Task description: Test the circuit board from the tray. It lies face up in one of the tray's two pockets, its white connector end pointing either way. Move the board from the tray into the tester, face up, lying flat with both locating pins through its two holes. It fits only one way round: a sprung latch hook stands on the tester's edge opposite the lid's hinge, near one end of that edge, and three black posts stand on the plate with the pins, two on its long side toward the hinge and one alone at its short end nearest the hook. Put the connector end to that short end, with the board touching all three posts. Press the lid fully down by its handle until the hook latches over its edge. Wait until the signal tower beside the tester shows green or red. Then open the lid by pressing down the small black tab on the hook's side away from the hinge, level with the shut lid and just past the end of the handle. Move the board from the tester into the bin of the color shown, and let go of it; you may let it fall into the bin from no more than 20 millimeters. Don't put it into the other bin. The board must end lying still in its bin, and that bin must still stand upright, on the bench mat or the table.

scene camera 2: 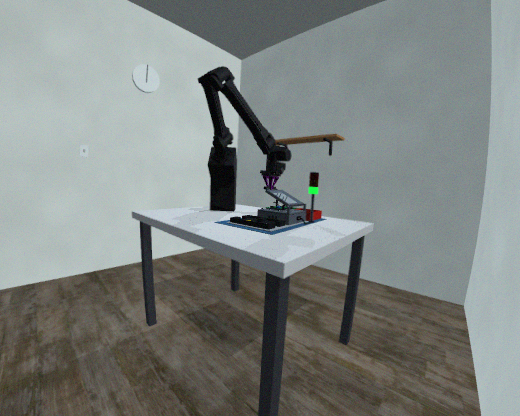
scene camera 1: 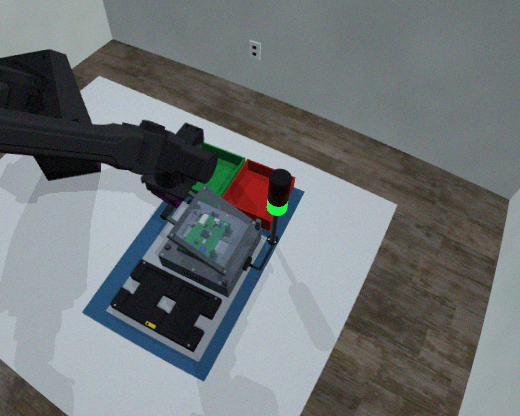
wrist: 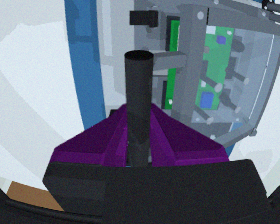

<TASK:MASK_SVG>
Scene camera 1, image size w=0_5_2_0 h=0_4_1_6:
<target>my gripper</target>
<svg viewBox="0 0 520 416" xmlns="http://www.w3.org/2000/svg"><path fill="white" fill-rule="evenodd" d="M141 176L141 182L146 184L147 190L169 204L170 202L176 208L181 205L181 202L188 196L190 189L198 182L187 177L182 183L181 174L175 172L175 170L174 173L158 170L156 175Z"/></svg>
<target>green bin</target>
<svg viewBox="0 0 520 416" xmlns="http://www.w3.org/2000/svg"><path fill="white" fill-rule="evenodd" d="M204 142L201 149L217 155L217 166L208 183L197 182L196 185L193 185L191 191L197 194L200 188L205 185L222 197L245 163L245 158Z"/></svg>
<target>red bin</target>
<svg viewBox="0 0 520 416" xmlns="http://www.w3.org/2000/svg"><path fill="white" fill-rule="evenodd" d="M293 176L289 195L294 188L295 177ZM247 159L222 198L254 221L257 218L260 219L261 228L270 231L273 215L267 210L270 173L275 169Z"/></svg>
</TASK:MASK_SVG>
